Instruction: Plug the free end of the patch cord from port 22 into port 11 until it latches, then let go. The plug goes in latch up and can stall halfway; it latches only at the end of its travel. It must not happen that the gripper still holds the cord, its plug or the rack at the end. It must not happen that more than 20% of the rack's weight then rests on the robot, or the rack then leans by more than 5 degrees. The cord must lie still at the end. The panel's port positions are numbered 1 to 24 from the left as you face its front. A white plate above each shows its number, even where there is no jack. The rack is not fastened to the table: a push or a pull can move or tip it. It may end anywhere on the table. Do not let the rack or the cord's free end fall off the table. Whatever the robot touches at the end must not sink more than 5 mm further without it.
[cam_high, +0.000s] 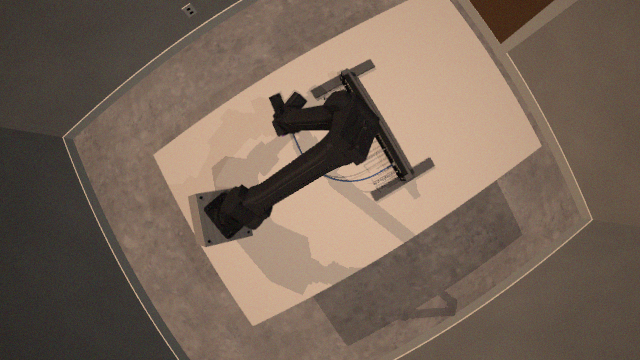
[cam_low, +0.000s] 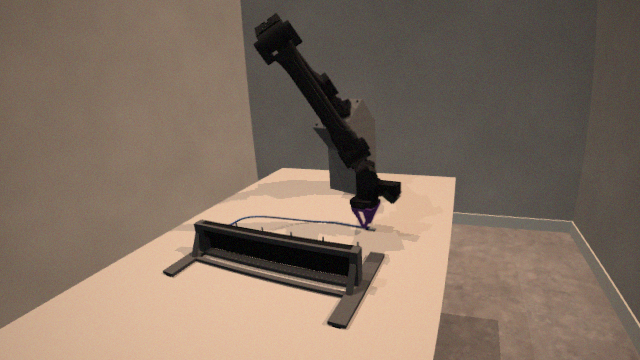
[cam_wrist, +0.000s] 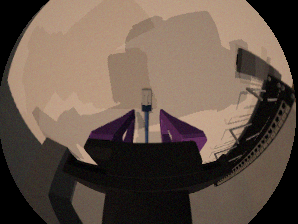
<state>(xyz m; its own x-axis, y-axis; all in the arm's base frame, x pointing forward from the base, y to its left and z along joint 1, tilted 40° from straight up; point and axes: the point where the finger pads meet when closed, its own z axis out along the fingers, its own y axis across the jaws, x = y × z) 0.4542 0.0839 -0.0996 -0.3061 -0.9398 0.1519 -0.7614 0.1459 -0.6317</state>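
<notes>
Right now the plug is 20 mm to the left of my hand, 20 mm below it and 10 mm ahead of it.
</notes>
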